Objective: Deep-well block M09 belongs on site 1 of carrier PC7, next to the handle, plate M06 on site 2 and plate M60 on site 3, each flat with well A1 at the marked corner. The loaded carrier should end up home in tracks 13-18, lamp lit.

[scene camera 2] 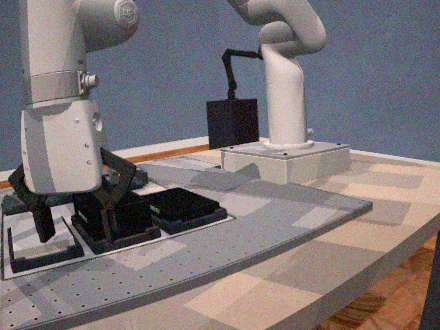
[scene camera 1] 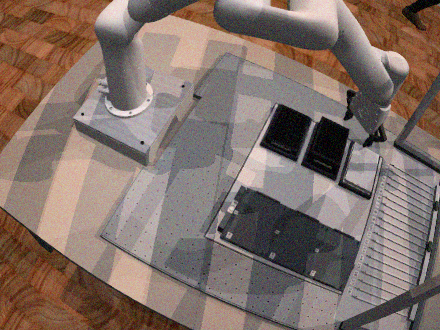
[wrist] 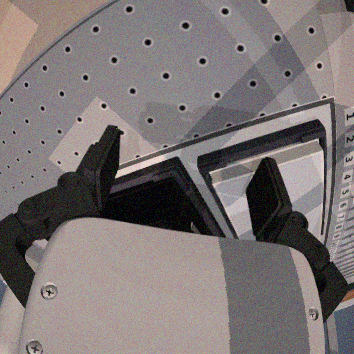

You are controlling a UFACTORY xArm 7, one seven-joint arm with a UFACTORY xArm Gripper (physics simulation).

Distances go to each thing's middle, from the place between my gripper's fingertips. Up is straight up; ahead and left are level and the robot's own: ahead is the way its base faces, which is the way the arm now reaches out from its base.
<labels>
The pale lidded plate [scene camera 2: 27, 243] is 30 mm ahead of my hand, 100 mm to the right of it and 10 mm below it. Also, from my hand: dark carrier [scene camera 1: 255, 222] 110 mm behind, 340 mm to the right, 20 mm below.
</labels>
